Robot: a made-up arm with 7 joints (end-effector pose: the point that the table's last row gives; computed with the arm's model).
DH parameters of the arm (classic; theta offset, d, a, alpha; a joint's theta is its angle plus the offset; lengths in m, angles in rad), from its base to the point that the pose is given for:
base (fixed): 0 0.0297 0.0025 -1.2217
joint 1: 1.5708 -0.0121 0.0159 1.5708
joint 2: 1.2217 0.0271 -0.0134 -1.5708
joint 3: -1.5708 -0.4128 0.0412 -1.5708
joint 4: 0 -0.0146 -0.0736 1.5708
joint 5: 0 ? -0.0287 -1.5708
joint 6: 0 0.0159 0.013 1.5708
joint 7: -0.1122 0 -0.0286 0
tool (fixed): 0.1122 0.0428 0 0
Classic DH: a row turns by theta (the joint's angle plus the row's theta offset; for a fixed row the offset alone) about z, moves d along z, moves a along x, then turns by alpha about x.
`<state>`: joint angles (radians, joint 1 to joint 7).
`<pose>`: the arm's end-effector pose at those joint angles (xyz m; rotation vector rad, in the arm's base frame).
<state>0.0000 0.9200 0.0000 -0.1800 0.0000 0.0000 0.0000</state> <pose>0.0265 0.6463 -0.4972 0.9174 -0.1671 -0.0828</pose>
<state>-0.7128 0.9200 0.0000 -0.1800 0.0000 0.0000 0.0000</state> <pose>0.4890 0.5813 -0.3187 0.8946 -0.9010 0.0023</pose>
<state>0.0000 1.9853 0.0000 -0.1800 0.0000 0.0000 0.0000</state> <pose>0.0265 0.7543 0.3354 1.9791 -0.1165 -0.1786</pose>
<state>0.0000 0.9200 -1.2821 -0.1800 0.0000 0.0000 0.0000</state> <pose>0.0330 0.6462 -0.4974 0.6719 0.4386 -1.2413</pose>
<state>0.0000 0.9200 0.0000 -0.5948 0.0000 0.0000 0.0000</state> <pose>0.1970 0.6326 -0.4868 0.8919 -0.5518 -0.2734</pose>
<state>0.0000 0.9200 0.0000 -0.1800 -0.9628 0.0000 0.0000</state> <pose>0.0605 0.6584 -0.4712 0.9300 0.2889 -0.9721</pose>
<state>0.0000 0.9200 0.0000 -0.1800 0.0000 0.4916 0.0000</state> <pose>0.0477 0.6415 -0.4935 0.9123 0.2892 0.1433</pose>
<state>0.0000 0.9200 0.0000 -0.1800 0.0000 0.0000 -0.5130</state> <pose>0.0316 0.6538 -0.4859 0.9429 0.0721 -0.5576</pose>
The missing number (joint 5, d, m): -0.442
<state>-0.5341 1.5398 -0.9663 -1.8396 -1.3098 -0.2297 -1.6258</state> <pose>0.4927 0.2527 -0.1598 -0.9298 -0.2905 1.2607</pose>
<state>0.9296 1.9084 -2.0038 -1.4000 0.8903 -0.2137 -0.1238</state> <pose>-0.4273 0.5823 0.1464 -0.1782 1.2329 -0.5221</pose>
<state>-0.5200 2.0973 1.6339 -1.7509 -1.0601 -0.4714 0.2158</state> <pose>-0.2862 0.1731 0.5273 -2.1670 0.5666 0.1532</pose>
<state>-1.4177 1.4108 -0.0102 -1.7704 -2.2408 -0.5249 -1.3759</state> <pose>0.2798 0.1148 0.5240 -1.6231 -1.8089 0.1379</pose>
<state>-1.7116 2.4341 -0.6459 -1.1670 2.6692 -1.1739 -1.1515</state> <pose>-0.0376 0.5352 0.5503 -1.0163 2.0106 -1.3347</pose>
